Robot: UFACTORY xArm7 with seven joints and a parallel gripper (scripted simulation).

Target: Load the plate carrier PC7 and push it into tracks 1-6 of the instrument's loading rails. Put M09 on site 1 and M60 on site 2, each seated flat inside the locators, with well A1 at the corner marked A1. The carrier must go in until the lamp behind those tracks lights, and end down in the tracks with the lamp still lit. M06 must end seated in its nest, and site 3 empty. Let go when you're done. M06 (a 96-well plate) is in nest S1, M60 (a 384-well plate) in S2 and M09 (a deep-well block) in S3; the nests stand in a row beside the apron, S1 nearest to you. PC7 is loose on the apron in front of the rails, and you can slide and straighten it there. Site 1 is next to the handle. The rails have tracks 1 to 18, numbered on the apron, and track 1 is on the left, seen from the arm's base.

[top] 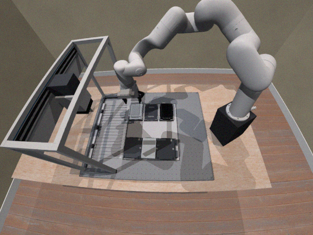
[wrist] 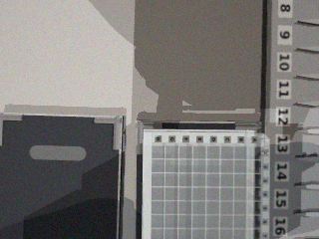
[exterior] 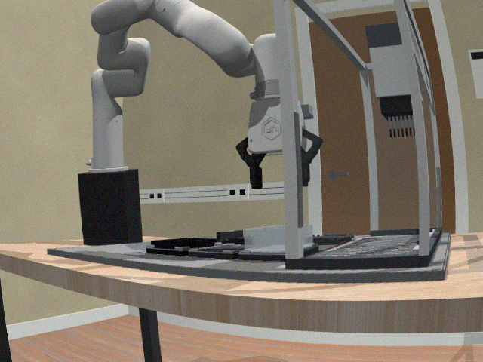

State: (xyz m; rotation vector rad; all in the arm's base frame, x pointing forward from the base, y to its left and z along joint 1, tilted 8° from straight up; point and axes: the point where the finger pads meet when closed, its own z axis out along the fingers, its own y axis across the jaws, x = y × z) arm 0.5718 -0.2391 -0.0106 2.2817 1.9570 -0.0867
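Right now my hand is 10 cm above the deep-well block M09. Round my hand: nest S2 (13 cm below, 11 cm behind, 2 cm to the left); then black plate m06 (22 cm behind, 11 cm below, 4 cm to the left); then frame post (16 cm to the right, 11 cm above, 6 cm ahead).
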